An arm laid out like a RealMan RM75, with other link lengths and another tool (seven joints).
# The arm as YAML. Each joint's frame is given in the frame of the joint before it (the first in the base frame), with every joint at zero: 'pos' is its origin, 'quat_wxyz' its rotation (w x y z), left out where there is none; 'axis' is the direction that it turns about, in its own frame. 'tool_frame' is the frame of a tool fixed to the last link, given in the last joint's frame.
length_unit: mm
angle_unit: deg
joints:
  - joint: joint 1
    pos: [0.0, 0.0, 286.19]
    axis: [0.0, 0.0, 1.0]
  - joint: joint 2
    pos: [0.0, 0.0, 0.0]
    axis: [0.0, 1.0, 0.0]
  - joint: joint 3
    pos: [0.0, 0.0, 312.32]
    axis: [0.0, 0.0, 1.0]
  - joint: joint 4
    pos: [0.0, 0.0, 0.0]
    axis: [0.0, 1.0, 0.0]
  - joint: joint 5
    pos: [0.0, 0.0, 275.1]
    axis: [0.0, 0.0, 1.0]
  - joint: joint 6
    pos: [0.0, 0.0, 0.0]
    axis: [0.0, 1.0, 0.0]
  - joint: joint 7
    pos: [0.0, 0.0, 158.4]
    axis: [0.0, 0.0, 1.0]
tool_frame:
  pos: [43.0, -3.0, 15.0]
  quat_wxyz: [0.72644, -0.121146, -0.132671, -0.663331]
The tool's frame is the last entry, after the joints.
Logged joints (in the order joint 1, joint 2, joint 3, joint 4, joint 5, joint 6, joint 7), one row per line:
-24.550 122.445 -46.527 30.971 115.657 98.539 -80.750
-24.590 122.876 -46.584 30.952 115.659 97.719 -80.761
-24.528 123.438 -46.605 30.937 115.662 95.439 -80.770
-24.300 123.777 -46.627 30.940 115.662 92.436 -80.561
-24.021 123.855 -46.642 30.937 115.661 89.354 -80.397
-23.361 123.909 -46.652 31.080 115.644 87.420 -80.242
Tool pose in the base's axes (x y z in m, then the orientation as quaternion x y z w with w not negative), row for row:
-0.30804 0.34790 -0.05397 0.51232 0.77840 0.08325 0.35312
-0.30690 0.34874 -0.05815 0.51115 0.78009 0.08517 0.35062
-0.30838 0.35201 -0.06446 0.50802 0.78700 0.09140 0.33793
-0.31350 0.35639 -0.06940 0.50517 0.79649 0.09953 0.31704
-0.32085 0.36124 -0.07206 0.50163 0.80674 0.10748 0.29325
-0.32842 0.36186 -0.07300 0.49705 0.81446 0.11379 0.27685
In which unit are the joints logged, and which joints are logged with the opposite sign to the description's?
The joints are logged in degrees. Opposite sign: joint 2, joint 3.
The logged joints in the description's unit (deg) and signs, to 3 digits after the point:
-24.550 -122.445 46.527 30.971 115.657 98.539 -80.750
-24.590 -122.876 46.584 30.952 115.659 97.719 -80.761
-24.528 -123.438 46.605 30.937 115.662 95.439 -80.770
-24.300 -123.777 46.627 30.940 115.662 92.436 -80.561
-24.021 -123.855 46.642 30.937 115.661 89.354 -80.397
-23.361 -123.909 46.652 31.080 115.644 87.420 -80.242

